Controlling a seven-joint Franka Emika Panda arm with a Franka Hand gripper.
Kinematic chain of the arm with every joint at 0, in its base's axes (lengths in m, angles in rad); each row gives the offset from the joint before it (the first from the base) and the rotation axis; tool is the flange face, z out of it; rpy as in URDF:
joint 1: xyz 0 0 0.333 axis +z
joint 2: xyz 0 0 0 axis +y
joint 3: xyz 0 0 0.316 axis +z
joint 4: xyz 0.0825 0 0 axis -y
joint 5: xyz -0.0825 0 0.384 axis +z
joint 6: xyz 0 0 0 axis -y
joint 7: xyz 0.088 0 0 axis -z
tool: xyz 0 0 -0.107 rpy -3.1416 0 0
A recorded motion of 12 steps. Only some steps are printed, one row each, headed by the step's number.
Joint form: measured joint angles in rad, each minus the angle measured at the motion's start. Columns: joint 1, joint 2, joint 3, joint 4, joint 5, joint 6, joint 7.
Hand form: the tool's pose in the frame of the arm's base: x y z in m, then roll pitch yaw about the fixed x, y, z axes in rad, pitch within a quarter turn. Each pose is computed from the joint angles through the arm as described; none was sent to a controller.
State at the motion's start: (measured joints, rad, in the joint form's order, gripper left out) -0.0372 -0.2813 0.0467 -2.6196 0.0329 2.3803 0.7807
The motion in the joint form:
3: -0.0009 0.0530 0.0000 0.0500 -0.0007 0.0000 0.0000
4: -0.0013 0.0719 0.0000 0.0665 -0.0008 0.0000 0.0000
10: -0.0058 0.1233 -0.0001 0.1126 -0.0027 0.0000 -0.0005
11: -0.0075 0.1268 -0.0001 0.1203 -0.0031 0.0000 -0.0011
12: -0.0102 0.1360 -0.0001 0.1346 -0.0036 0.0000 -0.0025
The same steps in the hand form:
3: 0.4339 0.0037 0.3476 -3.1054 -0.0187 -0.7963
4: 0.4394 0.0036 0.3464 -3.1066 -0.0165 -0.7965
10: 0.4544 0.0018 0.3430 -3.1097 -0.0121 -0.7988
11: 0.4569 0.0010 0.3446 -3.1068 -0.0151 -0.7996
12: 0.4615 -0.0002 0.3465 -3.1031 -0.0187 -0.8005

